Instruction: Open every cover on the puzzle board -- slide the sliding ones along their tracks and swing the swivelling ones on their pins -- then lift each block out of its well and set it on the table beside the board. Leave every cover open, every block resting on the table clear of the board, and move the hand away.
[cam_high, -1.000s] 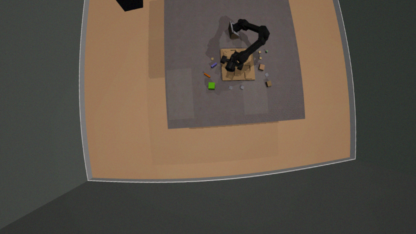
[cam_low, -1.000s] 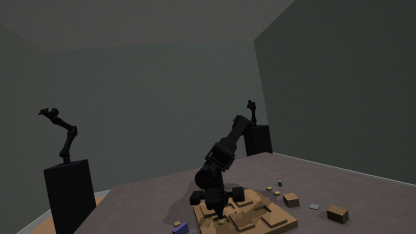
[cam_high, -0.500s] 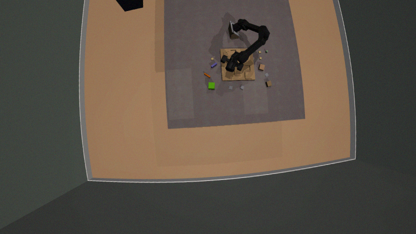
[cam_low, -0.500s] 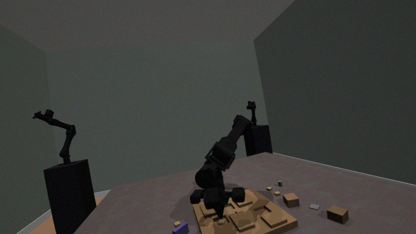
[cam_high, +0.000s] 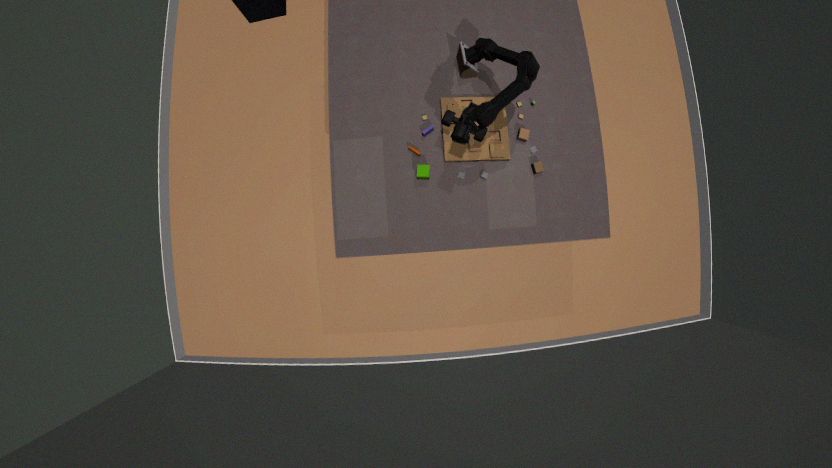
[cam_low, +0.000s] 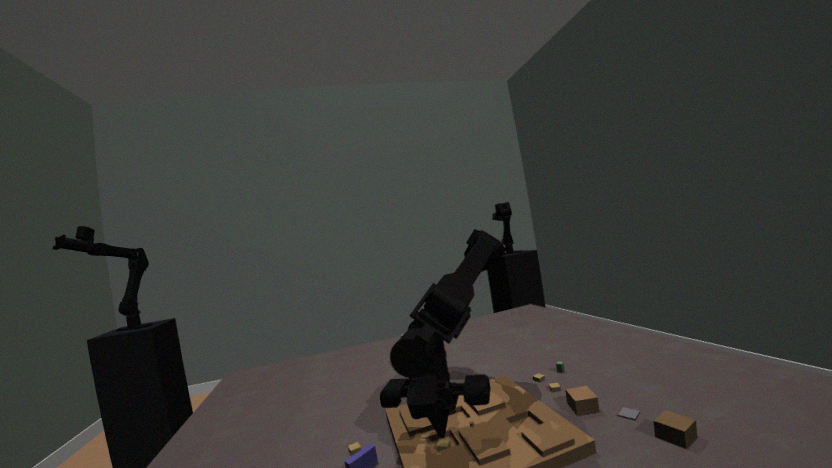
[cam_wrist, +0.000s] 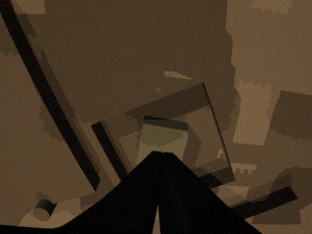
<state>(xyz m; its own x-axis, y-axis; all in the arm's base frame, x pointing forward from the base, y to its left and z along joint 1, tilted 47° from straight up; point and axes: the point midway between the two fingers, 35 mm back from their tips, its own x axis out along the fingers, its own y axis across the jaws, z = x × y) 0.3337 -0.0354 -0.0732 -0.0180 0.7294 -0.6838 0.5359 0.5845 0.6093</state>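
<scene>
My gripper tip is 30 mm past the purple piece, 140 mm to the left of it and 20 mm above it. From my gripper tip the other things lie so: orange stick 60 mm ahead, 210 mm to the right, 20 mm below; green cube 160 mm ahead, 190 mm to the right, 10 mm below; tiny green piece 120 mm behind, 370 mm to the left, 20 mm below.
</scene>
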